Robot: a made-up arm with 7 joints. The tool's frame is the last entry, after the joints.
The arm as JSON. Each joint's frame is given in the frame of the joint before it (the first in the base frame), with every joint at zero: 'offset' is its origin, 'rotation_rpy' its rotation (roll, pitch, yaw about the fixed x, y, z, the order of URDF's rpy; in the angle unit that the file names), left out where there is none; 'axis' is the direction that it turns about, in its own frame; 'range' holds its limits. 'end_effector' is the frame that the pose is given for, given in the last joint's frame.
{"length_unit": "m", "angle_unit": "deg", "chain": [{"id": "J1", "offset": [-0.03, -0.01, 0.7], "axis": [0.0, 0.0, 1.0], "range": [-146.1, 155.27]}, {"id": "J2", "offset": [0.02, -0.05, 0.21], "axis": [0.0, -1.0, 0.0], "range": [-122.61, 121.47]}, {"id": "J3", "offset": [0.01, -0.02, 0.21], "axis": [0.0, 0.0, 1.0], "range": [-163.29, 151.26]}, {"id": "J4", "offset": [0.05, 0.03, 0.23], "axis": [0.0, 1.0, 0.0], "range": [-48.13, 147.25]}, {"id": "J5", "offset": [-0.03, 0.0, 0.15], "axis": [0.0, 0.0, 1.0], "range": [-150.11, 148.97]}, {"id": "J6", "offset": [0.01, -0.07, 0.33], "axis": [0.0, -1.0, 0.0], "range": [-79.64, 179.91]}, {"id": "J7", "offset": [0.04, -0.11, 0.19], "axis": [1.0, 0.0, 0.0], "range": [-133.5, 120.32]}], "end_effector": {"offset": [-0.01, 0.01, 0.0], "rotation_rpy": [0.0, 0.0, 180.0]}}
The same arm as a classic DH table. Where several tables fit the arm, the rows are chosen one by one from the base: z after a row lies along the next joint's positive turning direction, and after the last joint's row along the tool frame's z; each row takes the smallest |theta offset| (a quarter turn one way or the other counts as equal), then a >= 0, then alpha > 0; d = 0 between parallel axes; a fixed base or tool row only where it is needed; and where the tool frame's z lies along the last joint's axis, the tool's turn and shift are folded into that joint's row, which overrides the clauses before.
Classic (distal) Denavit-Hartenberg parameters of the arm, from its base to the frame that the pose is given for. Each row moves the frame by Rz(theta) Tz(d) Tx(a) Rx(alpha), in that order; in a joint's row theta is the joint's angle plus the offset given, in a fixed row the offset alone. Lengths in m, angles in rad.
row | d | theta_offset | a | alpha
base (fixed) | 0 | 0.3218 | -0.0316 | 0
J1 | 0.91 | -0.3218 | 0.02 | 1.5708
J2 | 0.07 | 0 | 0.01 | -1.5708
J3 | 0.44 | 0 | 0.05 | -1.5708
J4 | 0.03 | 0 | -0.03 | 1.5708
J5 | 0.48 | 0 | 0.01 | 1.5708
J6 | 0.18 | 1.5708 | 0.19 | 1.5708
J7 | 0.03 | -1.5708 | 0.01 | -1.5708
tool (fixed) | 0 | 1.5708 | 0 | 0
Joint limits (rad, base to tool): -2.5499..2.71 -2.1399..2.1201 -2.8499..2.64 -0.84..2.57 -2.6199..2.6 -1.39..3.14 -2.33..2.1

